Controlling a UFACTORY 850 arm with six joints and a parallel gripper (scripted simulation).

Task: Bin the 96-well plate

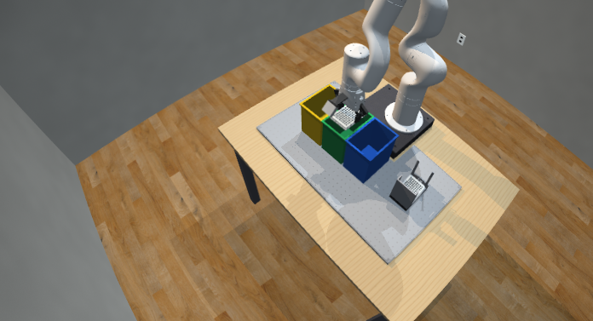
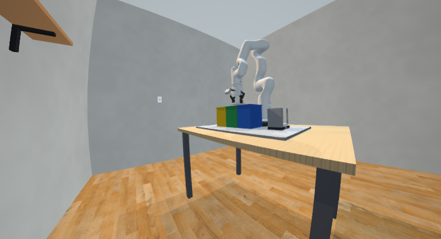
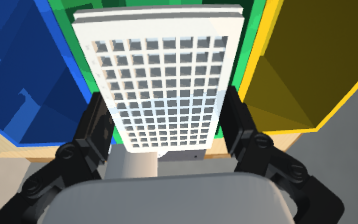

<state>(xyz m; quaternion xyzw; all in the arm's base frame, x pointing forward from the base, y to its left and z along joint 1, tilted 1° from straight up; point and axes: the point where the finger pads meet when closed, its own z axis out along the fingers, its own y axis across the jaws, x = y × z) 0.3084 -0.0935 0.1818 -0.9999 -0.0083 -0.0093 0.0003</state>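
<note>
My hand is 12 cm above the green bin. From my hand the other things lie so: blue bin: 13 cm to the left, 12 cm below; yellow bin: 13 cm to the right, 12 cm below.
</note>
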